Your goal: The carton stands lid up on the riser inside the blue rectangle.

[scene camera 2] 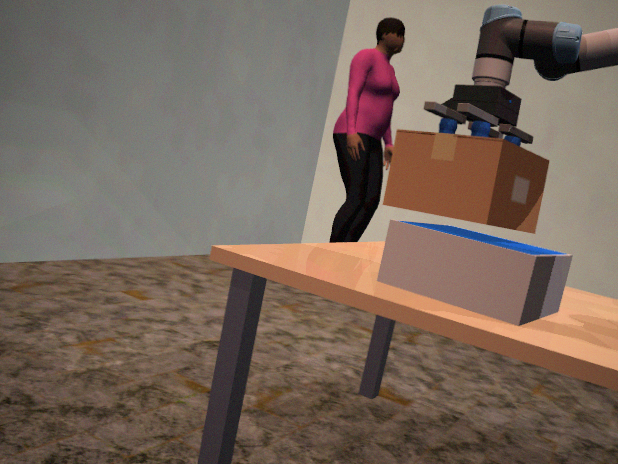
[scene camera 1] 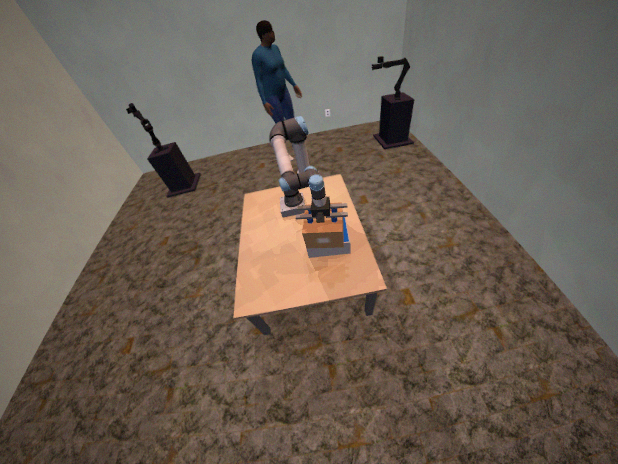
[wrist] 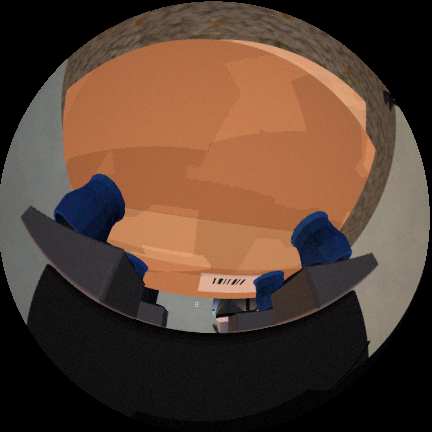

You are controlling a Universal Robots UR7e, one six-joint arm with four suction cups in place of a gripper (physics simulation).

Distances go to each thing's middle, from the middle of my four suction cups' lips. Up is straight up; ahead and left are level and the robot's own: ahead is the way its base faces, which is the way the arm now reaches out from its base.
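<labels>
Here is the brown cardboard carton (scene camera 2: 491,181). My suction cup is 9 cm above the carton and 1 cm short of it.
</labels>
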